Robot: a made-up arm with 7 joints.
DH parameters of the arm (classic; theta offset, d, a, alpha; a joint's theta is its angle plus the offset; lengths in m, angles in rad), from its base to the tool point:
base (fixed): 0 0 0 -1.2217
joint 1: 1.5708 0 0 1.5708
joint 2: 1.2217 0 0 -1.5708
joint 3: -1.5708 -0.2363 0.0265 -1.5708
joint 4: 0 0 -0.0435 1.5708
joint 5: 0 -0.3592 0 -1.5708
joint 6: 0 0 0 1.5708
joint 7: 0 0 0 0
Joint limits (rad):
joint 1: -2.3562..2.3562
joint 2: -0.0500..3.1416
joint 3: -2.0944..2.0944
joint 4: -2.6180..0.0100
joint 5: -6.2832..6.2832
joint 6: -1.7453..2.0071
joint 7: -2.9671..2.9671
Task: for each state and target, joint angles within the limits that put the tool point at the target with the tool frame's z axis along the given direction. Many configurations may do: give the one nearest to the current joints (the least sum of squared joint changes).
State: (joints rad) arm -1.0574 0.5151 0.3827 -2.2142 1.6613 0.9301 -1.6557
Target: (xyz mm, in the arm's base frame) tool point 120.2 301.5 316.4 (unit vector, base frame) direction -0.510 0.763 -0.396
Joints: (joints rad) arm -1.0441 0.9729 0.9423 -1.6982 1.8076 1.5078 -1.6557
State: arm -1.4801 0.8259 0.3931 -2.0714 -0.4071 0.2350 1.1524
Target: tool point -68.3 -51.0 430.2 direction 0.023 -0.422 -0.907
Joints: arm -2.1879 0.5827 0.1372 -1.7746 -0.6530 0.9974 1.1524
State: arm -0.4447 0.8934 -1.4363 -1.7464 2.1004 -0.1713 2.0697
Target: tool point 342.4 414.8 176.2 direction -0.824 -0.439 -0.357
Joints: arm -1.0604 1.7678 -0.8540 -0.9206 1.9177 -0.0751 2.0697
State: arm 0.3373 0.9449 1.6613 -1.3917 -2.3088 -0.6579 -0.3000
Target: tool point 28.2 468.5 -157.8 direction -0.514 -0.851 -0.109
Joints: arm -0.1014 0.3730 1.5792 -1.4608 -1.8943 -0.5544 -0.3000
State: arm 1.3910 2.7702 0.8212 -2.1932 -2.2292 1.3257 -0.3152
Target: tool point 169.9 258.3 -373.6 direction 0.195 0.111 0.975
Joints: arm 1.8350 2.9312 0.1323 -1.5221 -2.3024 0.3724 -0.3152
